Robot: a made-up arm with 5 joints.
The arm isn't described. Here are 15 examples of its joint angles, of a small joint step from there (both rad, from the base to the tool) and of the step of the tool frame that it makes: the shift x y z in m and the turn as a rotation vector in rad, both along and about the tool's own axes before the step.
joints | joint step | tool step
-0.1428 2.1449 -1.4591 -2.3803 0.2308 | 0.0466 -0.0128 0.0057 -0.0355 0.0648 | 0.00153 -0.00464 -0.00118 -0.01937 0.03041 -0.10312
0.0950 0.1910 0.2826 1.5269 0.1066 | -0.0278 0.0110 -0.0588 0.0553 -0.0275 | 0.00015 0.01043 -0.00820 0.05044 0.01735 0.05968
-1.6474 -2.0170 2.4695 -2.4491 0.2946 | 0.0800 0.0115 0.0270 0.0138 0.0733 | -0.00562 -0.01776 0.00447 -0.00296 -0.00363 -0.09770
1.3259 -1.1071 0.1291 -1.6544 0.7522 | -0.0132 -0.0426 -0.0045 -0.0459 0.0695 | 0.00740 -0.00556 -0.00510 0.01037 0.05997 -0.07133
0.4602 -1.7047 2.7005 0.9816 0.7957 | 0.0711 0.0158 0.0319 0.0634 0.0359 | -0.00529 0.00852 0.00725 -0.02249 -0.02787 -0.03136
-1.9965 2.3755 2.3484 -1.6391 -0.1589 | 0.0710 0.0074 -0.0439 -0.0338 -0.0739 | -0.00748 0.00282 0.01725 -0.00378 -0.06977 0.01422
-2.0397 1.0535 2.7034 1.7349 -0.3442 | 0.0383 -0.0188 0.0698 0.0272 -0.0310 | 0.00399 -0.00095 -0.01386 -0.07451 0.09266 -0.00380
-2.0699 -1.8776 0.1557 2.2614 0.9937 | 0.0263 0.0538 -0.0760 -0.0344 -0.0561 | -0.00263 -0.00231 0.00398 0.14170 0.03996 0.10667
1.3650 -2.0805 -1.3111 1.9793 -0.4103 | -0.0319 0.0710 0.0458 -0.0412 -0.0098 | -0.00775 -0.00344 -0.00084 0.01713 -0.00498 -0.10140
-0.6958 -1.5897 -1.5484 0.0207 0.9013 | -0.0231 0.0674 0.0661 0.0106 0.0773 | -0.01727 -0.01485 0.00958 0.00867 -0.09178 -0.07014
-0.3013 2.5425 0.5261 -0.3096 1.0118 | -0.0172 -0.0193 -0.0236 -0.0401 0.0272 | 0.00650 0.00095 -0.00377 0.02021 0.04850 -0.02316
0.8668 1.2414 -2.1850 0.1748 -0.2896 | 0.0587 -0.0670 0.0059 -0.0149 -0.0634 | 0.00740 0.01266 -0.01206 -0.02429 0.05721 0.07886
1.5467 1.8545 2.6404 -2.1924 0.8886 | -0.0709 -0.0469 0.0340 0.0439 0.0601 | 0.00139 -0.00513 -0.01043 -0.01179 0.02569 0.00357
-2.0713 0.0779 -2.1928 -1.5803 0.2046 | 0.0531 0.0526 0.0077 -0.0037 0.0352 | -0.00677 -0.00539 0.00404 0.03166 0.00908 0.02833
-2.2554 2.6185 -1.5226 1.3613 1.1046 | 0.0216 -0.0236 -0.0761 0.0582 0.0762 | -0.00645 0.00457 -0.00006 -0.01335 -0.00799 0.00505
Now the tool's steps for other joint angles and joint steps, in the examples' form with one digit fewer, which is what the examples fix.
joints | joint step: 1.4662 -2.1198 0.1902 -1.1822 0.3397 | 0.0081 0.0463 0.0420 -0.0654 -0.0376
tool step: -0.0067 -0.0022 0.0101 0.0412 -0.0454 0.0205
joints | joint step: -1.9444 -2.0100 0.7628 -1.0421 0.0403 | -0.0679 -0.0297 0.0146 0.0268 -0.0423
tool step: -0.0022 0.0282 0.0030 -0.0184 -0.0113 0.1305
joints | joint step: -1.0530 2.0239 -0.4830 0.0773 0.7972 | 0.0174 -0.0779 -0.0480 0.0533 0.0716
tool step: 0.0019 0.0153 -0.0047 -0.0432 0.0198 0.0261
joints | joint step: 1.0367 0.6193 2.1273 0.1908 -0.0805 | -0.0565 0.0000 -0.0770 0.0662 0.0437
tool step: -0.0022 -0.0009 -0.0145 0.0430 0.0691 -0.0703
